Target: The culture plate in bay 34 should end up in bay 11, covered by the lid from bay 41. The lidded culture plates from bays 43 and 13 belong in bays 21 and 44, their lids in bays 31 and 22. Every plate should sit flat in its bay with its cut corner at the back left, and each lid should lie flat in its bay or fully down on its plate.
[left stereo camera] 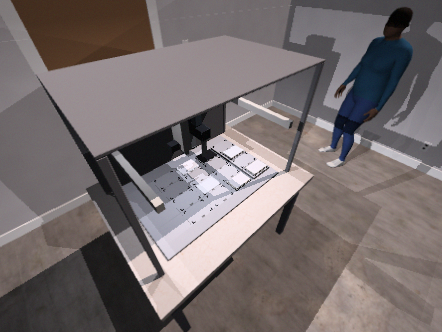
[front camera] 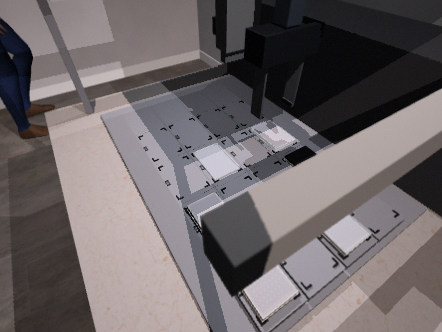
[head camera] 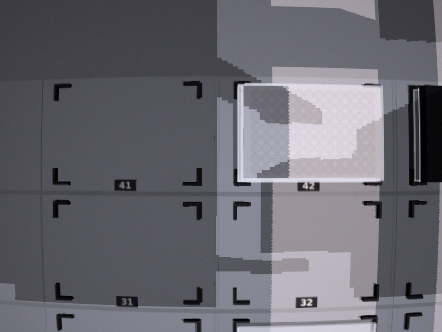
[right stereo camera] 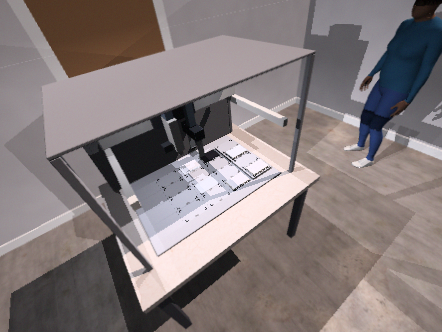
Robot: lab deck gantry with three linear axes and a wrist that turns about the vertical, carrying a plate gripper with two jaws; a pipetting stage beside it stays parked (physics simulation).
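Pixels of known places: gripper, between the fingertips: (left stereo camera: 199, 151) (front camera: 272, 109) (right stereo camera: 197, 152); robot's base, origin of its link: (left stereo camera: 193, 222) (front camera: 139, 137) (right stereo camera: 186, 221).
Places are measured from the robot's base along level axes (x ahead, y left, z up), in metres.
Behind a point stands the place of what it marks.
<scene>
My gripper (front camera: 273, 110) {x 0.280, y 0.290, z 0.156 m} is open and empty, its jaws hanging above the back of the deck. Bay 41 (head camera: 125, 135) {x 0.064, y 0.363, z 0.000 m} and bay 31 (head camera: 125, 250) {x 0.064, y 0.259, z 0.000 m} are bare. A pale welled plate (front camera: 274, 136) {x 0.243, y 0.358, z 0.014 m} (head camera: 325, 132) {x 0.238, y 0.364, z 0.014 m} lies in bay 42. A black plate (front camera: 300, 156) {x 0.356, y 0.358, z 0.017 m} (head camera: 432, 132) {x 0.334, y 0.365, z 0.017 m} with a clear edge lies in bay 43. A smooth pale lid-like piece (front camera: 216, 161) {x 0.235, y 0.147, z 0.008 m} (left stereo camera: 207, 184) {x 0.224, y 0.153, z 0.008 m} lies in bay 22. A plate (front camera: 205, 204) {x 0.352, y 0.043, z 0.014 m} (left stereo camera: 239, 180) {x 0.391, y 0.038, z 0.015 m} in bay 13 is partly hidden by the beam. A white plate (front camera: 347, 234) {x 0.593, y 0.252, z 0.031 m} (left stereo camera: 233, 152) {x 0.545, y 0.245, z 0.031 m} sits in bay 34. Cut corners cannot be made out.
Another white plate (front camera: 270, 292) {x 0.592, y 0.040, z 0.029 m} (left stereo camera: 256, 167) {x 0.549, y 0.034, z 0.029 m} sits in bay 14. A thick beam (front camera: 325, 175) {x 0.621, y -0.013, z 0.400 m} crosses the front view and hides part of the deck. Frame posts (left stereo camera: 302, 120) {x 0.703, y -0.106, z 0.384 m} stand at the table corners. A person (left stereo camera: 375, 75) stands beside the table.
</scene>
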